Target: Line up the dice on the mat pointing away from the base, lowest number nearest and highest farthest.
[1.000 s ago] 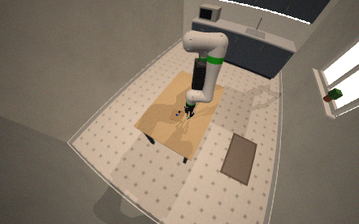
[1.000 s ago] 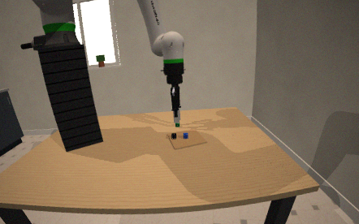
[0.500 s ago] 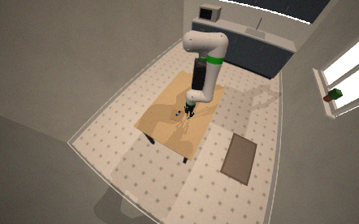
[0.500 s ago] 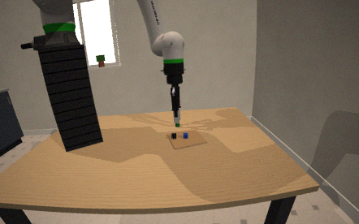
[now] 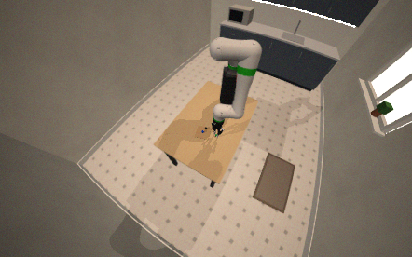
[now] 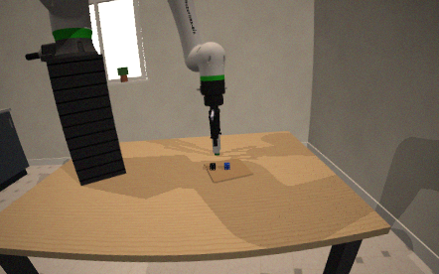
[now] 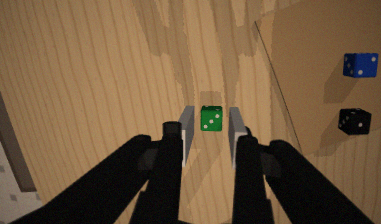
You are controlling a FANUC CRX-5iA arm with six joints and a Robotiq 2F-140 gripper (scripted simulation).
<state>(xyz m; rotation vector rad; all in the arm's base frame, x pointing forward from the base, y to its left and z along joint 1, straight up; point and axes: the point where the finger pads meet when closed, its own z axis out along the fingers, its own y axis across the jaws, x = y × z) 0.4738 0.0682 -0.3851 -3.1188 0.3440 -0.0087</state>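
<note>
Now: hand 40 mm above the green die. Also, from my hand: blue die 30 mm ahead, 140 mm to the right, 30 mm below; black die 30 mm behind, 130 mm to the right, 30 mm below; tan mat 30 mm ahead, 140 mm to the right, 50 mm below.
</note>
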